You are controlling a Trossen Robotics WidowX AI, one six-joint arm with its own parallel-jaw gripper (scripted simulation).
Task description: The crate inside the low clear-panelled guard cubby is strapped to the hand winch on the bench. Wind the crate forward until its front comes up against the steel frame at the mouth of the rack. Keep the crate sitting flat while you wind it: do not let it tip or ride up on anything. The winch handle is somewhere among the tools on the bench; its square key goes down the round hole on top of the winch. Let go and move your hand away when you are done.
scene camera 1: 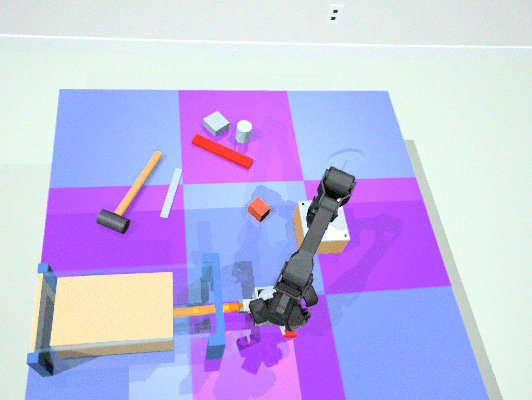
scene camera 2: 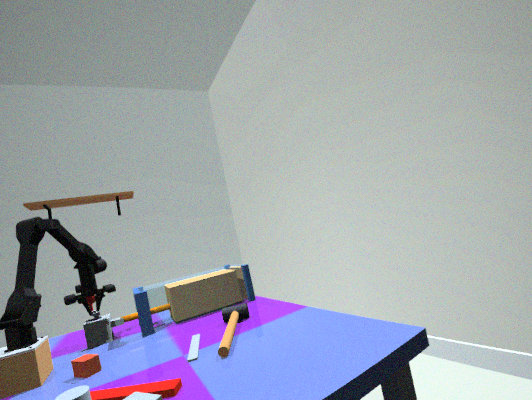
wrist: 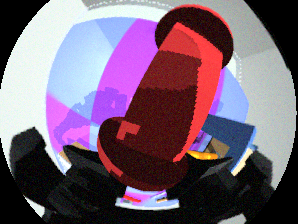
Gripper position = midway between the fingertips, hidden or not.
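The gripper (scene camera 1: 278, 315) is visible, and it appears again in scene camera 2 (scene camera 2: 94, 314) and in the wrist view (wrist: 150, 134). A red bar (scene camera 1: 244, 161) can be seen, along with a red knob (wrist: 145, 150) and a hammer (scene camera 1: 115, 221), and scene camera 2 shows the hammer (scene camera 2: 232, 314) too.
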